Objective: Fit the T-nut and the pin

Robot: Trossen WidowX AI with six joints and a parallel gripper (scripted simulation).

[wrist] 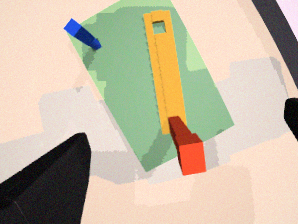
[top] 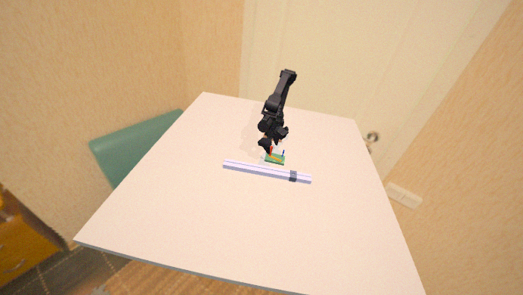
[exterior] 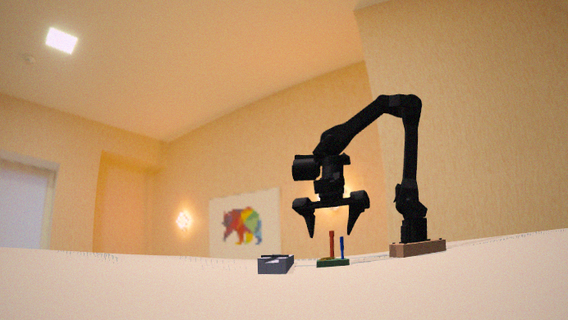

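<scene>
My gripper tip is now 60 mm above the green tray and 40 mm to the right of it. From my gripper tip the other things lie so: blue pin 70 mm to the left, 40 mm below, 10 mm behind.
</scene>
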